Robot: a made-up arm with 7 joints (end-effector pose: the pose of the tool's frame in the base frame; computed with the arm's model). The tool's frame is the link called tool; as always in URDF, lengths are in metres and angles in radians. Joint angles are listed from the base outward.
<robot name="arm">
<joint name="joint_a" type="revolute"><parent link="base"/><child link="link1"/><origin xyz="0.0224 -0.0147 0.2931" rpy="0 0 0"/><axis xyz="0 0 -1"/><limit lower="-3.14" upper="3.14" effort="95" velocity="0.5"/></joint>
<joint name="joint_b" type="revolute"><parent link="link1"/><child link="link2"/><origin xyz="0.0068 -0.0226 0.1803" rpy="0 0 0"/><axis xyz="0 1 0"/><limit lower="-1.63" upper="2.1" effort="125" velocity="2.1"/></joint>
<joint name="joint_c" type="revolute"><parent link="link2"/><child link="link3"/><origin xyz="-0.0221 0.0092 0.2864" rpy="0 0 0"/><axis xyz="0 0 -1"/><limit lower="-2.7" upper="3.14" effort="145" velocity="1.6"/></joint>
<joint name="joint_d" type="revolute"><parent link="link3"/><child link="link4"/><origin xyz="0.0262 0.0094 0.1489" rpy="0 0 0"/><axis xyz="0 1 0"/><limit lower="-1.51" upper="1.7" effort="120" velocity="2.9"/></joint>
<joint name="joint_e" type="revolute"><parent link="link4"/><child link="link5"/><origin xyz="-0.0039 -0.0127 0.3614" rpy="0 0 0"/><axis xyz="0 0 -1"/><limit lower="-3.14" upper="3.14" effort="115" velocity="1.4"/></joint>
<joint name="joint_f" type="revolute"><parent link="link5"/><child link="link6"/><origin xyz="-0.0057 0.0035 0.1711" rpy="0 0 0"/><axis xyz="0 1 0"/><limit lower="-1.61" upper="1.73" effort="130" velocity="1"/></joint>
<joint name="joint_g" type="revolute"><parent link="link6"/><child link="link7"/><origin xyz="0.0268 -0.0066 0.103" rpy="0 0 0"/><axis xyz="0 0 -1"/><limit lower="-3.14" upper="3.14" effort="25" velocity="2.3"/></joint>
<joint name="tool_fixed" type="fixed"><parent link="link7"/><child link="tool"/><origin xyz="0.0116 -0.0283 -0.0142" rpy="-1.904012 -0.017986 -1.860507"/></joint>
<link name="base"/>
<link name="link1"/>
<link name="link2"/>
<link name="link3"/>
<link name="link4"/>
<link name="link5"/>
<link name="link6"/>
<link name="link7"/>
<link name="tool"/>
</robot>
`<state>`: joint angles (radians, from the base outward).
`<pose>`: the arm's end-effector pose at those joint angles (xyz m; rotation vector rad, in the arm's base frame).
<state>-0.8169 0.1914 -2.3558 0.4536 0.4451 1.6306 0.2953</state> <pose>-0.1598 0.1458 1.3507 2.1238 1.4959 1.2756</pose>
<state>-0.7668 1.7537 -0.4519 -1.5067 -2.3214 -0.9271 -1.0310</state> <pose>0.6679 0.1872 0.9230 0.2588 -1.0051 1.2220</pose>
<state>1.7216 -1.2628 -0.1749 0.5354 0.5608 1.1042 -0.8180</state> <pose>0.1094 0.6788 1.0539 0.2295 2.4684 -1.3505</pose>
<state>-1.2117 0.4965 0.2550 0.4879 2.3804 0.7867 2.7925</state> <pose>0.3888 0.5629 1.2217 -1.9045 0.3703 0.4375</pose>
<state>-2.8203 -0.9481 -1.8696 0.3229 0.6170 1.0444 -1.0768</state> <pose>0.6577 -0.4982 0.9758 -0.5012 -2.7179 -0.0553</pose>
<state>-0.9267 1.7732 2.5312 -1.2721 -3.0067 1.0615 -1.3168</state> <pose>0.0521 0.4738 -0.0157 0.0310 -0.3772 -1.1656</pose>
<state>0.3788 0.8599 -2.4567 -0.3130 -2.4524 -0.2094 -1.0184</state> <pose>0.7640 -0.4730 1.0608 1.2288 -2.3853 0.6438</pose>
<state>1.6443 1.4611 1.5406 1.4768 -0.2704 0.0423 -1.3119</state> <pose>-0.6685 -0.4148 0.5124 2.1057 2.0573 0.5663</pose>
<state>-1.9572 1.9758 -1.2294 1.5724 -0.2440 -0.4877 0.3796</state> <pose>-0.6440 0.0709 0.0793 1.1779 1.0325 -0.4078</pose>
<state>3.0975 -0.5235 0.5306 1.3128 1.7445 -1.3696 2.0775</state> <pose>-0.1493 0.1973 1.2126 0.0508 1.5823 -0.5040</pose>
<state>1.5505 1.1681 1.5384 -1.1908 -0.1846 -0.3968 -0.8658</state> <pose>0.5814 -0.6150 0.7895 1.2674 -1.5645 0.8431</pose>
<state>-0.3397 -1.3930 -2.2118 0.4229 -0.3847 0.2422 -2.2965</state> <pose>-0.9867 -0.1468 0.4100 1.2015 1.1288 -0.8103</pose>
